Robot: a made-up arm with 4 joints. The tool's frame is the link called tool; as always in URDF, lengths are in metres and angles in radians.
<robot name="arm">
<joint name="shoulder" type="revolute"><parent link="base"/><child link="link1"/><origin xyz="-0.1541 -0.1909 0.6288" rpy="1.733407 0.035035 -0.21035"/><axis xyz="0 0 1"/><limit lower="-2.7" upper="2.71"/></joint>
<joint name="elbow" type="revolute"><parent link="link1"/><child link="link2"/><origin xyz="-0.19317 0.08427 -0.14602" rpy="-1.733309 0.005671 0.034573"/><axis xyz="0 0 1"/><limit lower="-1.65" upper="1.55"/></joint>
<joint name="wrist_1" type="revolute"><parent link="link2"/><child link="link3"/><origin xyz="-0.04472 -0.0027 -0.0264" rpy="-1.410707 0.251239 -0.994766"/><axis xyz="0 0 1"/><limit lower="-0.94" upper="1.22"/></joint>
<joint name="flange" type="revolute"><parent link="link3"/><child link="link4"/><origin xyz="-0.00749 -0.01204 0.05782" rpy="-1.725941 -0.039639 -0.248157"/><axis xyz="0 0 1"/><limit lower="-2.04" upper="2.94"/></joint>
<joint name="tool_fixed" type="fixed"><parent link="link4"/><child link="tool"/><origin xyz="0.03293 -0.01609 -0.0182" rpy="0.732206 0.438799 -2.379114"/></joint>
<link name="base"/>
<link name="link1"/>
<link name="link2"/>
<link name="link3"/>
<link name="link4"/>
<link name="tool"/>
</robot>
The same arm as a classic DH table. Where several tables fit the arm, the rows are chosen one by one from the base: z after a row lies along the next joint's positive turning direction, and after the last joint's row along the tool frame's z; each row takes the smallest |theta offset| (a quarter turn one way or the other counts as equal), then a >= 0, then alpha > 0; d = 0 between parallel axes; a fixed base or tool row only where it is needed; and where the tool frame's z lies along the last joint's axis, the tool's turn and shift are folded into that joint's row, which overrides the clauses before.
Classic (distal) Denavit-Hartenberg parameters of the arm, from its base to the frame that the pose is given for. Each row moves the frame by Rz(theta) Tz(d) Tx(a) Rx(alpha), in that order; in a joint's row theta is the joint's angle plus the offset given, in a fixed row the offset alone. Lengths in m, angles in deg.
base (fixed): theta_offset -12.38, d 0.6648, a -0.1096, alpha 99.31
shoulder: theta_offset 0, d 0.0913, a -0.1901, alpha -99.31
elbow: theta_offset -58.97, d 0.0721, a -0.0205, alpha -81.12
wrist_1: theta_offset 0, d 0.0154, a -0.0042, alpha -98.88
flange: theta_offset 66.69, d 0.0013, a -0.0032, alpha -47.68
tool (fixed): theta_offset 144.93, d -0.0494, a 0, alpha 0
Joint limits (deg, base to tool): -154.7..155.27 -94.54..88.81 -53.86..69.9 -116.88..168.45

